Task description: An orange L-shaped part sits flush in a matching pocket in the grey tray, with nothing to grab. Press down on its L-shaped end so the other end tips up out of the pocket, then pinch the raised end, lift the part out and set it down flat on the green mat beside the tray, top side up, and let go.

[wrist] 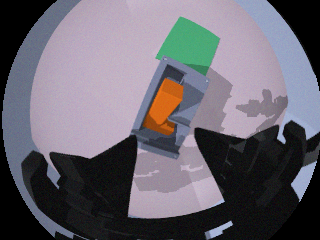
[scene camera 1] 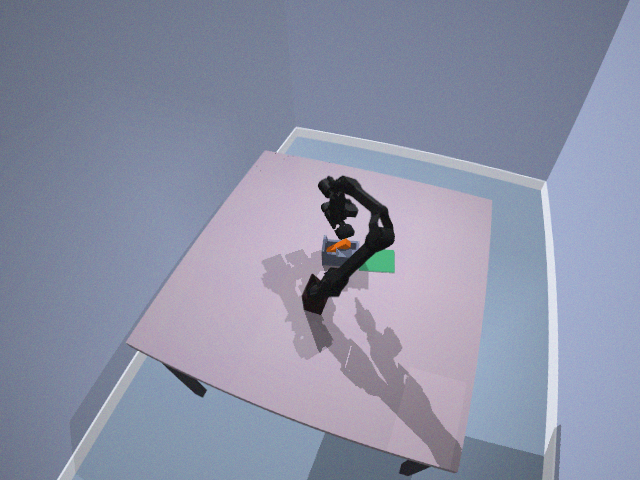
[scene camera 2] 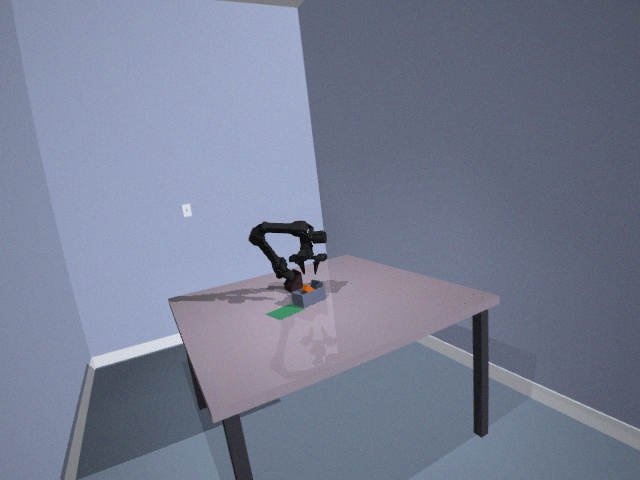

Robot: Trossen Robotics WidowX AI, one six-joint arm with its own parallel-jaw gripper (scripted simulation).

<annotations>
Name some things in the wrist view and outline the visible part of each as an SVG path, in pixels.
The gripper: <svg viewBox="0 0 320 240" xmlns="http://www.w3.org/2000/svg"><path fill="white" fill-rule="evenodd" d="M307 135L304 127L293 120L285 123L281 133L285 144L277 140L279 124L249 139L195 128L197 148L215 177L224 203L189 215L160 219L128 217L139 147L136 135L91 159L49 153L61 176L56 181L59 189L48 179L48 163L43 153L29 152L31 155L20 164L25 187L36 207L60 227L75 233L71 239L55 232L56 240L205 240L205 232L229 221L231 227L209 240L268 240L300 203L291 183L303 167Z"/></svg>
An orange L-shaped part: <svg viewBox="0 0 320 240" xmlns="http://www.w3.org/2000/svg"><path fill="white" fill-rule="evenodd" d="M165 79L159 92L157 92L155 100L153 100L151 107L149 107L143 127L169 136L175 132L176 123L168 120L168 116L171 115L173 109L183 100L184 87L175 83L175 81Z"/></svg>
</annotations>
